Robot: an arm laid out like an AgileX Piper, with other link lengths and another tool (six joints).
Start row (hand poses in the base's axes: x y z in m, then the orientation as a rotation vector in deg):
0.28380 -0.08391 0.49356 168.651 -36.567 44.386
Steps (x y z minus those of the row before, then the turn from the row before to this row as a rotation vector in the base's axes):
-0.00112 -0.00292 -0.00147 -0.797 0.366 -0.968
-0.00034 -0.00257 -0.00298 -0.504 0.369 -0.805
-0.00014 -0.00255 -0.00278 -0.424 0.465 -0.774
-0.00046 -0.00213 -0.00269 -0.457 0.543 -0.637
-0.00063 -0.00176 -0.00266 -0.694 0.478 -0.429
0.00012 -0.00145 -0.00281 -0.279 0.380 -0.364
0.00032 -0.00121 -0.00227 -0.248 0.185 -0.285
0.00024 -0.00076 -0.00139 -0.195 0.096 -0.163
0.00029 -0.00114 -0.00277 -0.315 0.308 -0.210
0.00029 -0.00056 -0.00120 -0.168 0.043 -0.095
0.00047 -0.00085 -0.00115 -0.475 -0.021 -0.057
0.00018 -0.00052 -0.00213 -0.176 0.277 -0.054
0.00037 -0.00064 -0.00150 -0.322 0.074 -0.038
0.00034 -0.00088 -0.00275 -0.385 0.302 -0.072
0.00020 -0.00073 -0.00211 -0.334 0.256 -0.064
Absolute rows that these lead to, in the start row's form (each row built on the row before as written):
0.28268 -0.08683 0.49209 167.473 -37.452 43.819
0.28234 -0.08940 0.48911 166.644 -38.264 43.235
0.28220 -0.09195 0.48633 165.916 -39.060 42.503
0.28174 -0.09408 0.48364 165.243 -39.630 41.676
0.28111 -0.09584 0.48098 164.458 -39.779 41.007
0.28123 -0.09729 0.47817 164.065 -40.079 40.436
0.28155 -0.09850 0.47590 163.712 -40.311 40.161
0.28179 -0.09926 0.47451 163.461 -40.415 40.027
0.28208 -0.10040 0.47174 163.107 -40.487 39.592
0.28237 -0.10096 0.47054 162.909 -40.520 39.541
0.28284 -0.10181 0.46939 162.446 -40.343 39.638
0.28302 -0.10233 0.46726 162.298 -40.278 39.252
0.28339 -0.10297 0.46576 161.997 -40.145 39.189
0.28373 -0.10385 0.46301 161.653 -39.988 38.798
0.28393 -0.10458 0.46090 161.352 -39.855 38.468

